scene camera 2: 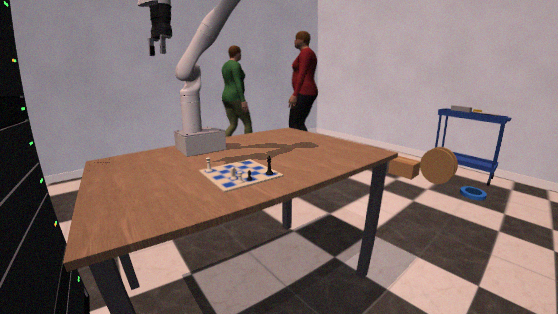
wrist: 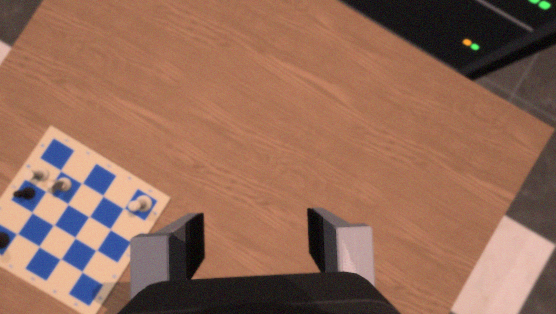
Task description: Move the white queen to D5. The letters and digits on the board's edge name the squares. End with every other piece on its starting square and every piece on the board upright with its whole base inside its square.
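Frame: origin at the arm's base, x right, y ahead, z up, level; centimetres.
Seen in the pictures: gripper, between the fingertips: [scene camera 2: 157, 54] [wrist: 256, 232]; arm's base, origin of its link: [scene camera 2: 192, 131].
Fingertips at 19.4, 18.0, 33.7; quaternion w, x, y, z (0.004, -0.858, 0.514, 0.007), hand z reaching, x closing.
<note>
Offsets run from my fingertips to a thing's top centre, as dx, dy, dz. Level surfaces: height alone.
A pale piece that appears to be the white queen @(-10.2, +16.2, -36.9) [scene camera 2: 208, 165] [wrist: 142, 203] stands upright on a blue corner square of the chessboard @(-17.3, +24.8, -42.2) [scene camera 2: 228, 185] [wrist: 72, 221]. The edge letters and digits are too small to read. My gripper [scene camera 2: 158, 51] [wrist: 256, 232] is open and empty, high above the table. In the wrist view the board lies left of the fingers, with the queen a little outside the left finger. A white piece @(-12.8, +28.5, -38.2) [scene camera 2: 234, 173] [wrist: 62, 184] and a smaller white piece @(-12.8, +32.2, -38.9) [scene camera 2: 240, 176] [wrist: 40, 174] stand close together near the opposite side of the board.
A small black piece @(-16.2, +32.6, -39.0) [scene camera 2: 249, 175] [wrist: 25, 193] stands beside the white pair. A tall black piece @(-24.3, +32.9, -35.8) [scene camera 2: 269, 166] [wrist: 3, 241] stands at another corner. The wooden table @(dz -42.8) [scene camera 2: 150, 200] [wrist: 300, 125] carries the board and the arm's grey base [scene camera 2: 202, 143]. A black cabinet [scene camera 2: 30, 200] [wrist: 425, 25] stands beyond the table's edge.
</note>
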